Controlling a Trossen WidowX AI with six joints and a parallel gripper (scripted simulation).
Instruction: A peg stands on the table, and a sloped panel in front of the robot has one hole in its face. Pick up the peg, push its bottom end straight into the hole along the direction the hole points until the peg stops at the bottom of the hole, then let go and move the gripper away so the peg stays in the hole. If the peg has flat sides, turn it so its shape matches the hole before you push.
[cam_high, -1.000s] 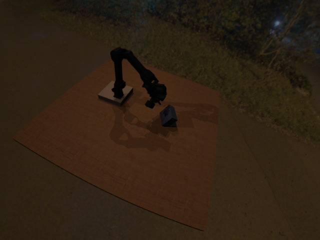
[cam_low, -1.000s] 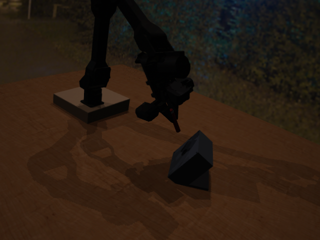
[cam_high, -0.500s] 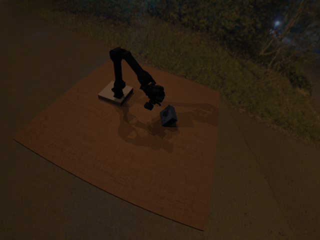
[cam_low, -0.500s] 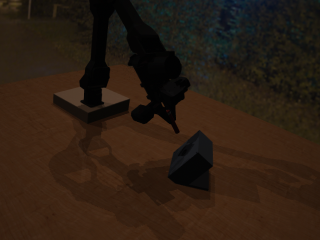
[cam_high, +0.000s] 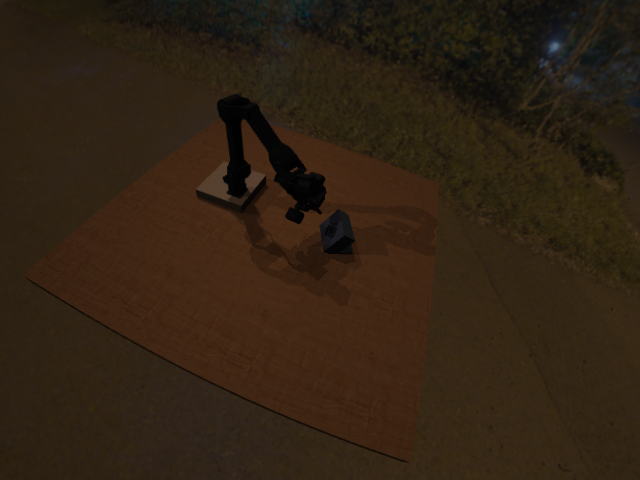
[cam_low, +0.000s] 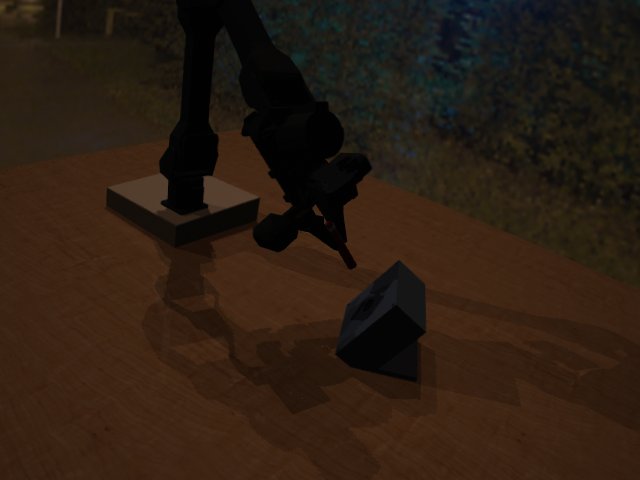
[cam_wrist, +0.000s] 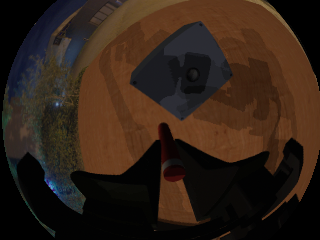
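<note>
The panel is 10 cm ahead of my gripper tip, 2 cm to the right of it and 6 cm below it. Also, from my gripper tip: peg 1 cm behind, 1 cm to the right, 1 cm above.
</note>
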